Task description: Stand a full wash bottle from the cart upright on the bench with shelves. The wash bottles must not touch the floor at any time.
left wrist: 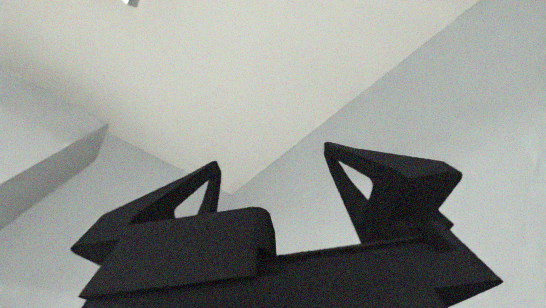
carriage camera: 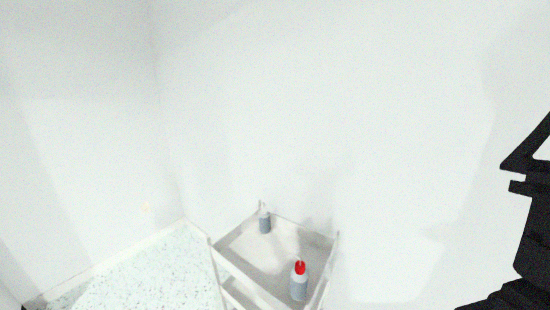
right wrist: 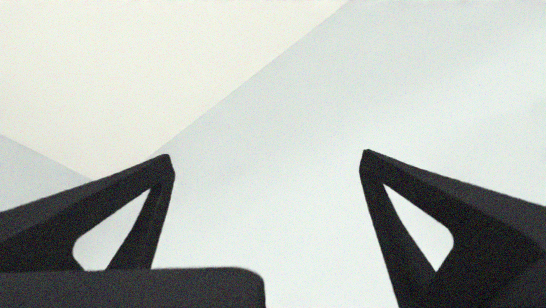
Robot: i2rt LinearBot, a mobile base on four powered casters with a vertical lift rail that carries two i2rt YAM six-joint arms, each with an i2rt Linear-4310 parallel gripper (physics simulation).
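Frame: origin at the left arm's base, x right, y ahead, z up, level; millimetres.
Seen in the pictures: left gripper, fingertip midpoint: (left wrist: pixel 270 157); right gripper, fingertip midpoint: (right wrist: pixel 266 162).
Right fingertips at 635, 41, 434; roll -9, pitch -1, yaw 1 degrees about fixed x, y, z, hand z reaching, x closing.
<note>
A point is followed by its place in that frame, as x, y, z.
In the carriage camera, a wash bottle with a red cap (carriage camera: pixel 299 286) @(399, 255, -114) stands upright near the front corner of the white cart's top tray (carriage camera: pixel 245 272) @(209, 370, -198). A second bottle with a pale top (carriage camera: pixel 265 223) @(291, 572, -129) stands upright near the tray's back corner. Both look grey-blue in their lower part. My left gripper (left wrist: pixel 270 157) @(-4, 15, 442) is open with nothing between its fingers, pointing up toward the ceiling corner. My right gripper (right wrist: pixel 266 162) @(635, 41, 434) is open with nothing between its fingers, also facing the walls and ceiling. Part of the right arm shows at the carriage camera's right edge. The bench with shelves does not show.
The cart stands close to the pale wall (carriage camera: pixel 390 150) @(724, 399, 283) behind it, near the room corner. Speckled floor (carriage camera: pixel 150 270) @(-730, 841, -860) lies to the left of the cart. A lower shelf of the cart partly shows under the tray. The left wrist view shows the top of a tall cabinet (left wrist: pixel 55 175) @(-1247, 353, 971).
</note>
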